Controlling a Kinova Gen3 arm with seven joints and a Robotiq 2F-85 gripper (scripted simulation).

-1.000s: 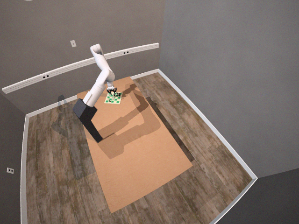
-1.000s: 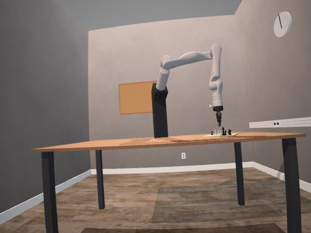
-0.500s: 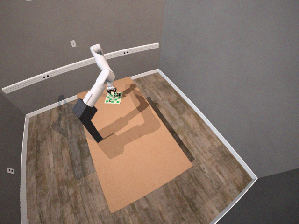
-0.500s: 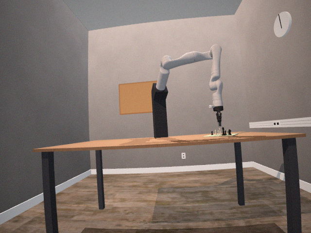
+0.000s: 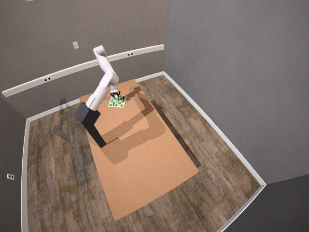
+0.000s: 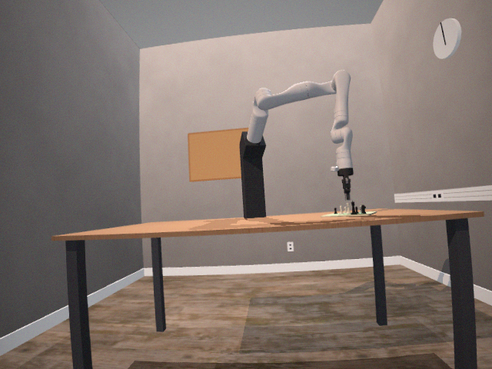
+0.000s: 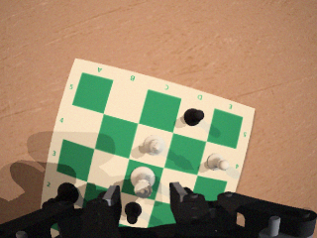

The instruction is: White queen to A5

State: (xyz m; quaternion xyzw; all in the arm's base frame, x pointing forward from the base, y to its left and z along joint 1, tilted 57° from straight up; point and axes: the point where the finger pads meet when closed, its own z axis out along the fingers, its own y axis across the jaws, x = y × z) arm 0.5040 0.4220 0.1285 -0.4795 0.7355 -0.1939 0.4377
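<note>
Now: the white queen 50 mm below my hand. Round my hand: cream chessboard: 80 mm below.
</note>
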